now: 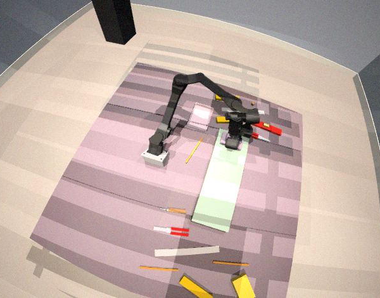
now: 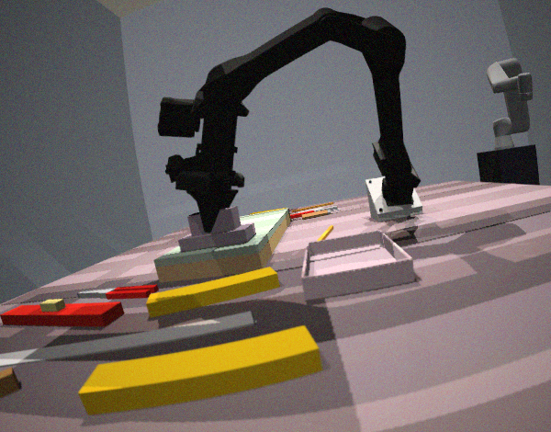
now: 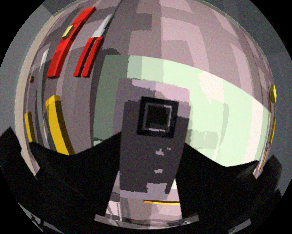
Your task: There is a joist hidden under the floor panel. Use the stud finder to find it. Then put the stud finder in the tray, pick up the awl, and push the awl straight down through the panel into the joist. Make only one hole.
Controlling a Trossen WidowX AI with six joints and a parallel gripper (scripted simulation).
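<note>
Now: gripper tip 220 mm past the tray, 110 mm to the right of it and 50 mm above it. Round my gripper tip: red level 180 mm ahead, 210 mm to the left, 50 mm below; then stud finder 10 mm ahead, 20 mm above; then awl 190 mm behind, 450 mm to the right, 60 mm below.
</note>
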